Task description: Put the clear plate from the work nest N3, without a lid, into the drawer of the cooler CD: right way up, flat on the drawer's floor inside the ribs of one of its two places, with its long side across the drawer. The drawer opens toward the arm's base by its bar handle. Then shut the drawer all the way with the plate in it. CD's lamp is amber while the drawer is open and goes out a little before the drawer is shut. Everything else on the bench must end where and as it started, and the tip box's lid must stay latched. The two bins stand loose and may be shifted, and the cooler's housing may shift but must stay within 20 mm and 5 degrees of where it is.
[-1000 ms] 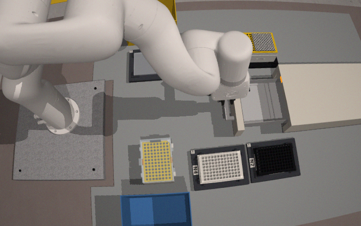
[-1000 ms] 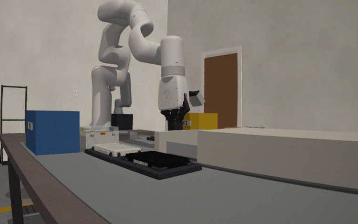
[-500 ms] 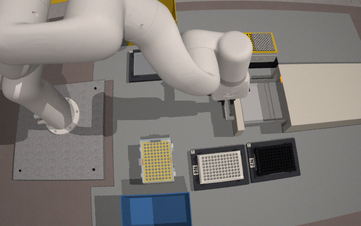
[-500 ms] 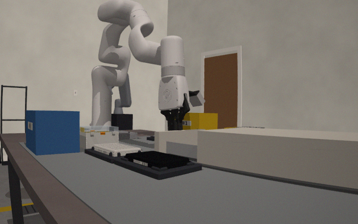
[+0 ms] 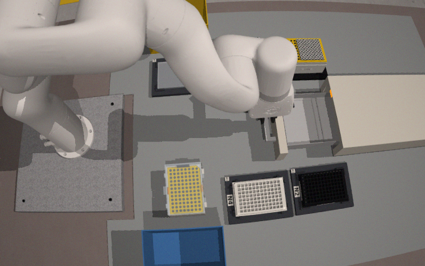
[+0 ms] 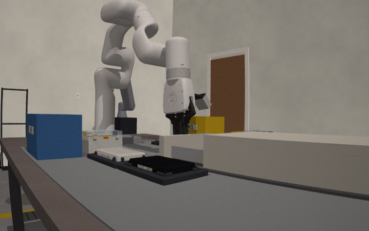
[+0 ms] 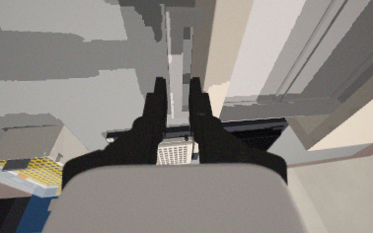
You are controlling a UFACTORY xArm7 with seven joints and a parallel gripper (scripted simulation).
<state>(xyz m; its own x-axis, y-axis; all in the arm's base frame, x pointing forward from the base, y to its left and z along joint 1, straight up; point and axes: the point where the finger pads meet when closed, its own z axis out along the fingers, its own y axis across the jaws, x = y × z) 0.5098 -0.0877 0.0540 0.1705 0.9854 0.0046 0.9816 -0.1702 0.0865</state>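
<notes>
Now: the clear plate 19 cm to the left of my hand and 6 cm below it. From my hand the other things lie so: white plate (18 cm to the right, 6 cm below, 6 cm behind); then yellow rack (16 cm to the left, 16 cm ahead, 2 cm below); then drawer (13 cm ahead, 5 cm below, 2 cm to the right).
</notes>
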